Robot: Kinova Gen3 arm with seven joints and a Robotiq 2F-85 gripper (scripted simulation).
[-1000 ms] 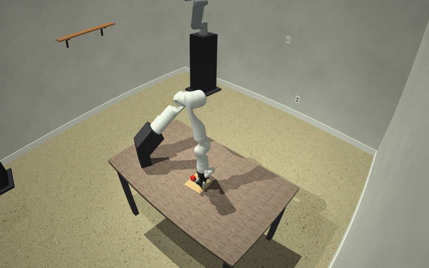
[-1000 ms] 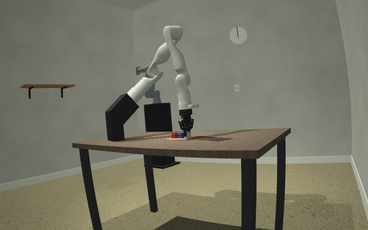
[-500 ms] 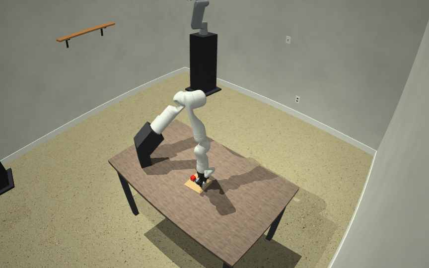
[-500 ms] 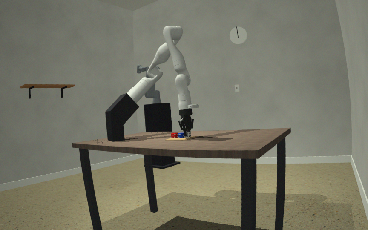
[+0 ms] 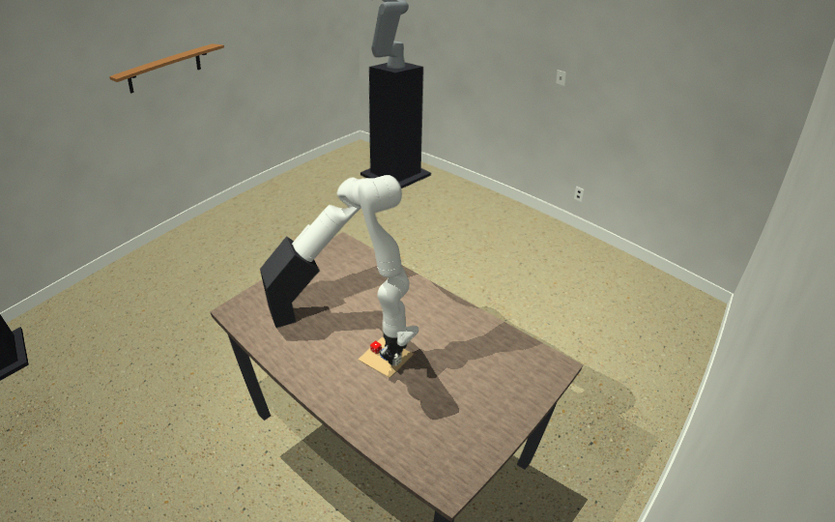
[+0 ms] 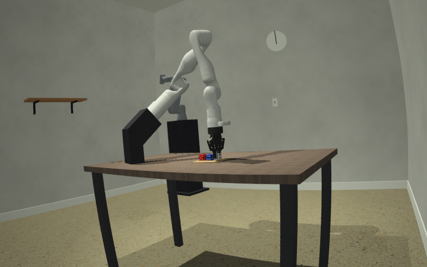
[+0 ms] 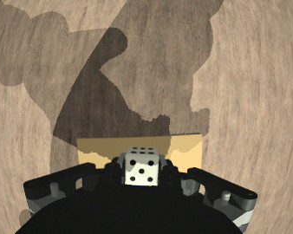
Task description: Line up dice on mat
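Right now my hand is 10 mm above the white die. Also, from my hand: blue die 40 mm behind, 10 mm below; tan mat 40 mm behind, 30 mm below; red die 90 mm behind, 10 mm to the right, 10 mm below.
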